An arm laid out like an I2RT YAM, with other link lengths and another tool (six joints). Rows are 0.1 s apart.
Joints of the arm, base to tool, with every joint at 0 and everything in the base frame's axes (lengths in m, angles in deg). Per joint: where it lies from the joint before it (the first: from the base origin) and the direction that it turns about. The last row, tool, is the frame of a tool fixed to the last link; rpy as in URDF.
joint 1: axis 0 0 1 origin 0 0 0.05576
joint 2: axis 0 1 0 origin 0.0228 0.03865 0.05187
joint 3: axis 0 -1 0 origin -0.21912 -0.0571 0
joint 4: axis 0 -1 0 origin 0.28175 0.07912 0.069
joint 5: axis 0 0 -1 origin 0.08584 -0.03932 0.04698
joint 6: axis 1 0 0 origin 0.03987 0 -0.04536
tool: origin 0.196 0.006 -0.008 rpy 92.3 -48.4 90
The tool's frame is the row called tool.
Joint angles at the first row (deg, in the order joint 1, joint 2, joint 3, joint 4, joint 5, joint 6):
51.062 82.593 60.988 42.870 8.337 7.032
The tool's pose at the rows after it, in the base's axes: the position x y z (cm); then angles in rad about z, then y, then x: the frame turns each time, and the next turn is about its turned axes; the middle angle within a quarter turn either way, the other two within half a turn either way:
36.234, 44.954, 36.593, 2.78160, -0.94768, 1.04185
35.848, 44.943, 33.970, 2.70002, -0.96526, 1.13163
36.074, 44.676, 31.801, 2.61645, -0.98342, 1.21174
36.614, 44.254, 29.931, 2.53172, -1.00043, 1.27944
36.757, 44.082, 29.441, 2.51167, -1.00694, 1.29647
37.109, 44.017, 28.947, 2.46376, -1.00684, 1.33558
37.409, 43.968, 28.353, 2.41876, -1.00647, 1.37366
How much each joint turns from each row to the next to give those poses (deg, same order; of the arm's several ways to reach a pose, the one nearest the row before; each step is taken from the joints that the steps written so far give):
1.295 -1.752 -4.777 0.375 1.561 0.065
0.834 -1.281 -3.012 -1.362 1.318 -0.151
0.174 -0.536 -1.776 -1.536 1.281 0.326
0.017 0.128 -1.107 -1.065 1.755 0.490
-0.111 -0.095 -0.400 -0.309 0.276 0.329
0.030 0.291 0.565 -1.436 0.870 -0.136
0.040 0.349 0.389 -1.189 0.774 -0.063

